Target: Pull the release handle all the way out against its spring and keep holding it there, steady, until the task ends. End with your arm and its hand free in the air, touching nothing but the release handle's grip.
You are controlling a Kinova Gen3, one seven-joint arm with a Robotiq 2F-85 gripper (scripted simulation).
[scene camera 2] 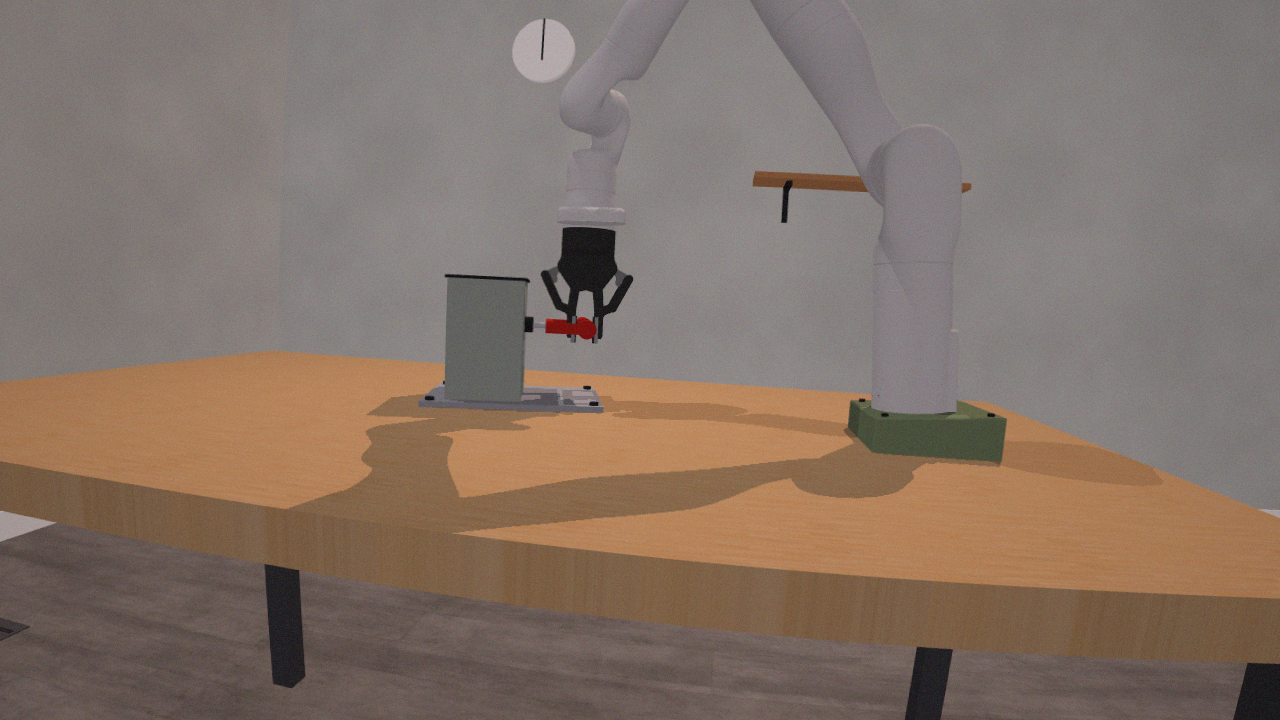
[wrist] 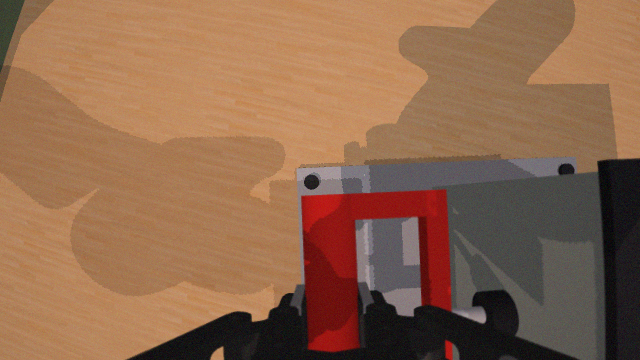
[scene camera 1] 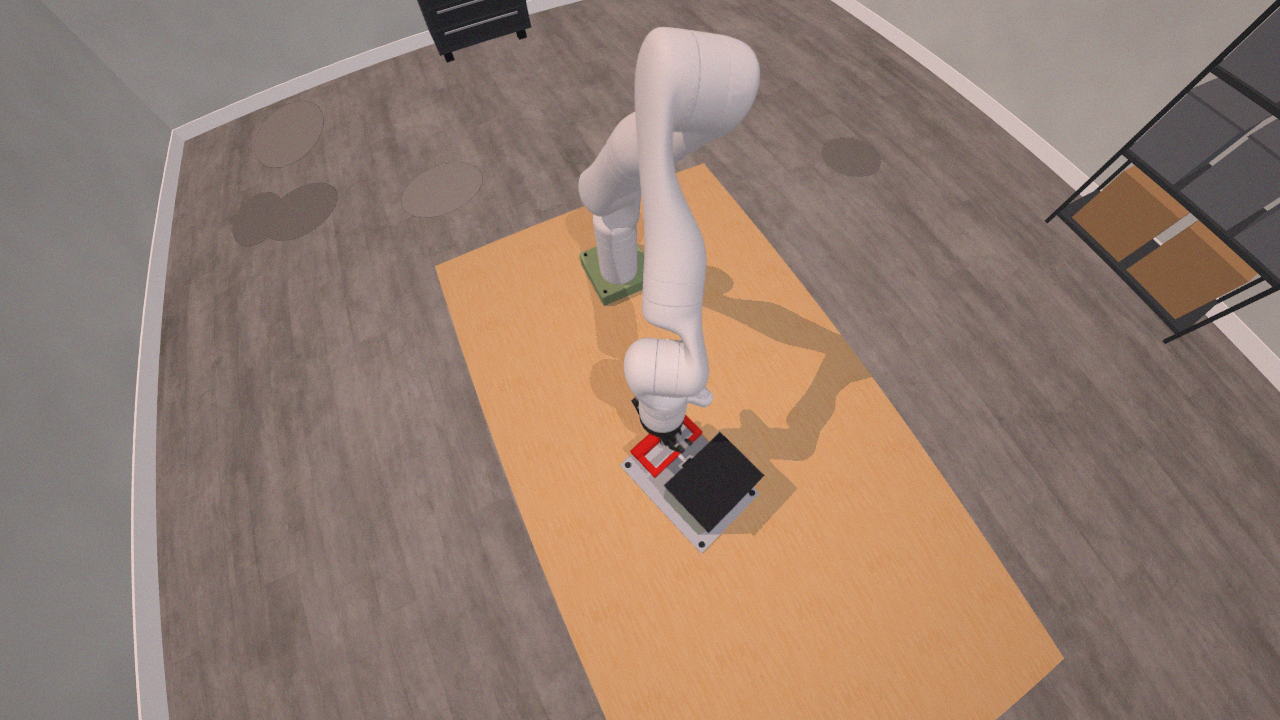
same spot on baseplate: point(scene camera 2: 534, 398) = point(scene camera 1: 691, 458)
same spot on red release handle: point(scene camera 1: 649, 442) = point(scene camera 2: 580, 318)
